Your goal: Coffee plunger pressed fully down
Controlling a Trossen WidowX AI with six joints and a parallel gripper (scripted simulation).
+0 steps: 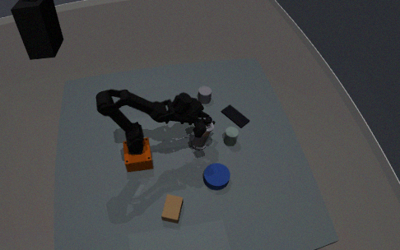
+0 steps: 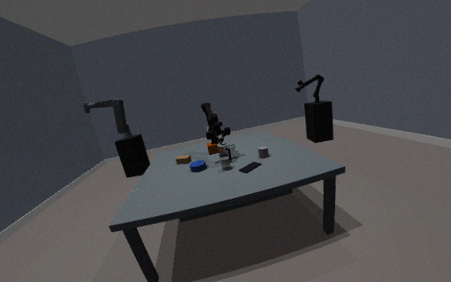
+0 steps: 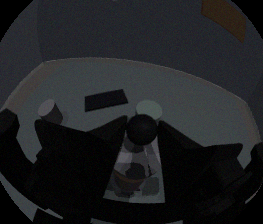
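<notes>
The coffee press lies 90 mm below my gripper tip, 10 mm to the left of it and 10 mm behind it. Also, from my gripper tip: blue disc (210 mm to the right, 160 mm below, 30 mm ahead); tan block (370 mm to the right, 180 mm behind, 160 mm below).
</notes>
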